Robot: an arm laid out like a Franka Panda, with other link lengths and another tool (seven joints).
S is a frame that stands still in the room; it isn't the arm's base.
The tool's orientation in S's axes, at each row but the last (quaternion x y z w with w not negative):
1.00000, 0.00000, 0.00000, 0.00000
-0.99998, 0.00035, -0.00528, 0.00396
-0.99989, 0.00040, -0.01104, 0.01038
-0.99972, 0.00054, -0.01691, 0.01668
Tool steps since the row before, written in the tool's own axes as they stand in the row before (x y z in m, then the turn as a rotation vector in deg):
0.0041, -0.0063, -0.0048, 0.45, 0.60, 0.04
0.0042, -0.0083, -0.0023, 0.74, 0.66, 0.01
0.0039, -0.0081, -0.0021, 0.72, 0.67, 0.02
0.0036, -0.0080, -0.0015, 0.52, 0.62, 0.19
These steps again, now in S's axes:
0.0041, 0.0063, 0.0048, 0.45, -0.60, -0.04
0.0042, 0.0083, 0.0024, 0.74, -0.66, -0.01
0.0039, 0.0081, 0.0024, 0.72, -0.67, -0.02
0.0036, 0.0079, 0.0019, 0.53, -0.61, -0.19

